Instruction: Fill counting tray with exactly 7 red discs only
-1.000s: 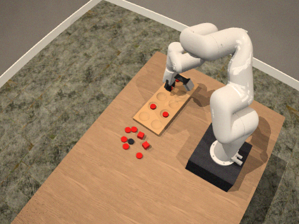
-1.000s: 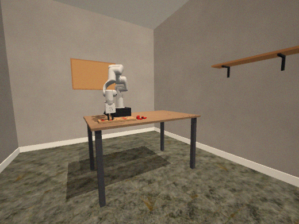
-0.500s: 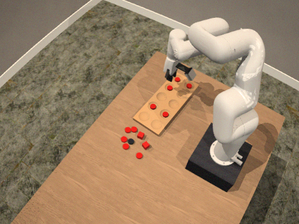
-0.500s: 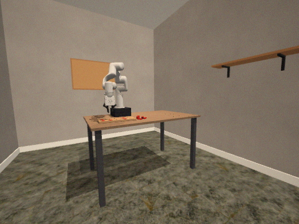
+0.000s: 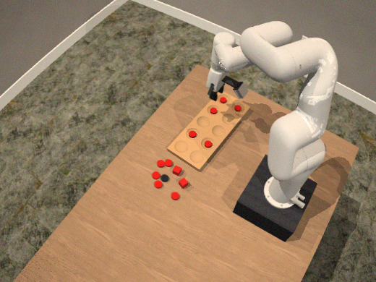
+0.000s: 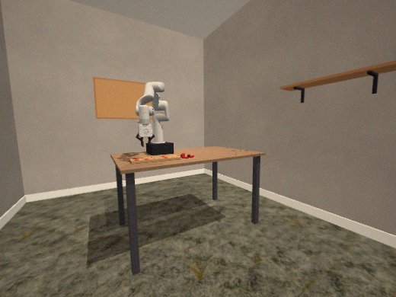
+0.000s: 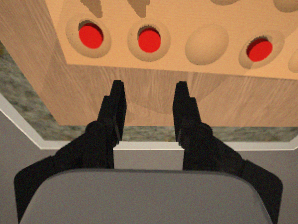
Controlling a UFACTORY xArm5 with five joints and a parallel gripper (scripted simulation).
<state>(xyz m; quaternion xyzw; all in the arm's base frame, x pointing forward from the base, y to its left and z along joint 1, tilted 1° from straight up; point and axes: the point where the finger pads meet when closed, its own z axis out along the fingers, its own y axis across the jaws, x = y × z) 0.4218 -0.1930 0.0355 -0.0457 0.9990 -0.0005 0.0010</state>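
The wooden counting tray is 4 cm behind my hand, 7 cm to the left of it and 13 cm below it. Also, from my hand: black disc 4 cm behind, 37 cm to the left, 13 cm below.
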